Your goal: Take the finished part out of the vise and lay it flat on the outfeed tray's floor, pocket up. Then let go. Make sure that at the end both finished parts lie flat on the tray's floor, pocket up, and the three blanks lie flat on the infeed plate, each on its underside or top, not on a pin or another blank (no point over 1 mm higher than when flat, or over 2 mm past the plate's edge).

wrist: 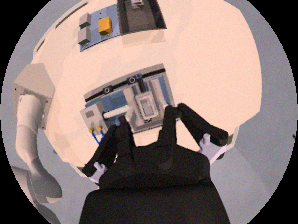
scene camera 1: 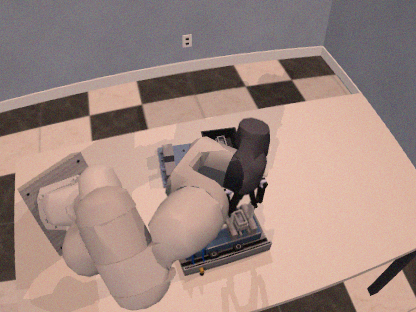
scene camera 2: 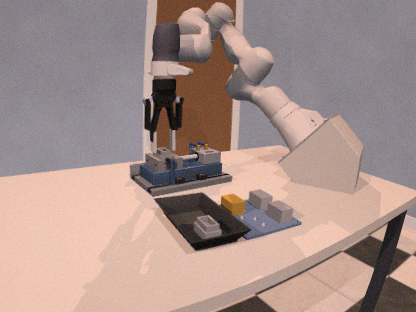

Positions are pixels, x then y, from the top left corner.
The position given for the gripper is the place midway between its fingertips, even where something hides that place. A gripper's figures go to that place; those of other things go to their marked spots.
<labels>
The gripper point(scene camera 2: 163, 150): 1.01 m from the lens. A blue vise point(scene camera 2: 211, 169): 1.05 m from the lens.
</labels>
